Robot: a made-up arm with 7 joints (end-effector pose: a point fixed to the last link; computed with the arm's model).
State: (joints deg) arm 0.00 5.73 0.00 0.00 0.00 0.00 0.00
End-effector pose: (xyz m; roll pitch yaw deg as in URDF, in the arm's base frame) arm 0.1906 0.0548 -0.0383 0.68 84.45 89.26
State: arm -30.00 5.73 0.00 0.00 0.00 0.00 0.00
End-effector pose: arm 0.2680 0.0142 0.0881 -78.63 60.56 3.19
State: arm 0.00 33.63 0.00 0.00 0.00 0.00 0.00
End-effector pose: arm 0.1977 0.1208 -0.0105 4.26 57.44 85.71
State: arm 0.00 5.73 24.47 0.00 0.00 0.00 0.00
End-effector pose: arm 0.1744 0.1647 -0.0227 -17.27 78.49 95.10
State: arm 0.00 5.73 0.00 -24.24 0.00 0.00 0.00
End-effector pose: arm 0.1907 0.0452 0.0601 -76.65 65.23 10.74
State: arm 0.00 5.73 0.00 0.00 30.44 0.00 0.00
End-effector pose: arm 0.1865 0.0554 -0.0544 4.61 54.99 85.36
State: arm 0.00 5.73 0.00 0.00 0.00 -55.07 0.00
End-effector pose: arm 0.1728 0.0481 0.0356 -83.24 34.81 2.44
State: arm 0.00 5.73 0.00 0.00 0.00 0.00 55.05
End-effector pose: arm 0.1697 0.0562 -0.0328 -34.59 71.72 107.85
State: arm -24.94 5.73 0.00 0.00 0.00 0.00 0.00
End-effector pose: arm 0.2600 0.0214 0.0642 -77.02 65.38 5.98
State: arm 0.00 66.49 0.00 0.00 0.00 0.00 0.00
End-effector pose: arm 0.2146 0.1706 0.0557 9.20 25.83 80.77
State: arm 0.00 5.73 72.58 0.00 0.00 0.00 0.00
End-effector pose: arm 0.0267 0.3130 0.0303 -44.04 68.36 115.88
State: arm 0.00 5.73 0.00 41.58 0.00 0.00 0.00
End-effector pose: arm 0.0997 0.0706 -0.1776 81.67 48.05 172.35
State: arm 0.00 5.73 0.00 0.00 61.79 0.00 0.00
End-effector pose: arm 0.1829 0.0647 -0.0684 9.38 24.84 80.59
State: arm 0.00 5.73 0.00 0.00 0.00 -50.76 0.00
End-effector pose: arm 0.1767 0.0484 0.0307 -82.85 39.09 3.10
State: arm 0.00 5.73 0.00 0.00 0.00 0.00 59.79
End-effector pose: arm 0.1680 0.0554 -0.0325 -37.16 70.76 109.99
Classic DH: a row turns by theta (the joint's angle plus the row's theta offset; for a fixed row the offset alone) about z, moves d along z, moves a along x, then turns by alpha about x. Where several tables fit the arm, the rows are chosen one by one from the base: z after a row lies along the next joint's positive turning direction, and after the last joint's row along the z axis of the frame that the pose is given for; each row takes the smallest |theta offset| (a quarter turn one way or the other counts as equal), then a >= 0, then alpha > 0; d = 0 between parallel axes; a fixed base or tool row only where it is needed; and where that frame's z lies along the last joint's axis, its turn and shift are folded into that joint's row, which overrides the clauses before.
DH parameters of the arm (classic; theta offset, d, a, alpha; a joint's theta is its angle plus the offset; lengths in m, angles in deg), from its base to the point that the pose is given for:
base (fixed): -4.07 0.1659 -0.0185 -74.51
joint 1: -75.12 0.0279 -0.0068 -90
joint 2: 74 -0.0115 -0.02 90
joint 3: 90 -0.1575 0.0293 -90
joint 4: 90 0.02 0.0018 90
joint 5: 0 0.1528 -0.0099 -90
joint 6: -90 -0.05 0.0703 90
joint 7: 0.01 0.0004 0.0122 -90
tool (fixed): 75.67 0.02 0 0

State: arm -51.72 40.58 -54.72 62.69 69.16 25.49 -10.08
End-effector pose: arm 0.2760 0.1925 -0.0381 52.84 -50.41 70.47
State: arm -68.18 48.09 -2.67 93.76 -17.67 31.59 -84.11
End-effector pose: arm 0.2682 0.2431 0.0058 161.02 37.56 -142.52
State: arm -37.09 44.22 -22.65 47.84 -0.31 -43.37 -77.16
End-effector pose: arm 0.2737 0.0983 -0.0117 69.45 55.50 58.85
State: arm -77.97 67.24 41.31 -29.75 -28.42 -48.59 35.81
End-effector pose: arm -0.0651 0.0884 0.3311 162.19 -83.75 100.28
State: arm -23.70 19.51 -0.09 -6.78 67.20 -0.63 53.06
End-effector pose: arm 0.2425 0.0698 0.0621 -67.63 -10.40 74.34
